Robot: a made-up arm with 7 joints. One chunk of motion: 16 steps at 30 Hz.
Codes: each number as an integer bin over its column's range. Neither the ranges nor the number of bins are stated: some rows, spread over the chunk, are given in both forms.
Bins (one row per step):
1: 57 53 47 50 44 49 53
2: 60 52 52 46 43 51 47
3: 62 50 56 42 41 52 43
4: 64 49 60 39 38 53 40
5: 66 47 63 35 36 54 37
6: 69 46 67 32 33 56 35
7: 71 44 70 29 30 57 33
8: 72 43 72 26 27 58 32
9: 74 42 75 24 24 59 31
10: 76 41 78 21 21 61 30
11: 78 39 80 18 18 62 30
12: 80 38 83 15 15 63 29
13: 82 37 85 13 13 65 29
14: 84 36 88 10 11 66 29
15: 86 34 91 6 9 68 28
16: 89 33 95 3 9 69 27
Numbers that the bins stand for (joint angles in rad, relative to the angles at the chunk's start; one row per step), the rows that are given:
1: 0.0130 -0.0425 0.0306 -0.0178 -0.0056 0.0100 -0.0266
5: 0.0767 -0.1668 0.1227 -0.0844 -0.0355 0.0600 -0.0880
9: 0.1332 -0.2703 0.1918 -0.1333 -0.0803 0.1100 -0.1110
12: 0.1757 -0.3531 0.2379 -0.1733 -0.1139 0.1500 -0.1187
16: 0.2393 -0.4567 0.3070 -0.2267 -0.1364 0.2100 -0.1264
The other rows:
2: 0.0342 -0.0632 0.0594 -0.0356 -0.0093 0.0300 -0.0496
3: 0.0484 -0.1046 0.0824 -0.0533 -0.0168 0.0400 -0.0649
4: 0.0625 -0.1254 0.1055 -0.0667 -0.0280 0.0500 -0.0765
6: 0.0979 -0.1875 0.1458 -0.0978 -0.0467 0.0800 -0.0957
7: 0.1120 -0.2289 0.1630 -0.1111 -0.0579 0.0900 -0.1033
8: 0.1191 -0.2496 0.1745 -0.1244 -0.0691 0.1000 -0.1072
10: 0.1474 -0.2910 0.2091 -0.1467 -0.0915 0.1300 -0.1148
11: 0.1615 -0.3324 0.2206 -0.1600 -0.1027 0.1400 -0.1148
13: 0.1898 -0.3738 0.2494 -0.1822 -0.1214 0.1700 -0.1187
14: 0.2039 -0.3945 0.2667 -0.1956 -0.1289 0.1800 -0.1187
15: 0.2181 -0.4360 0.2839 -0.2133 -0.1364 0.2000 -0.1225

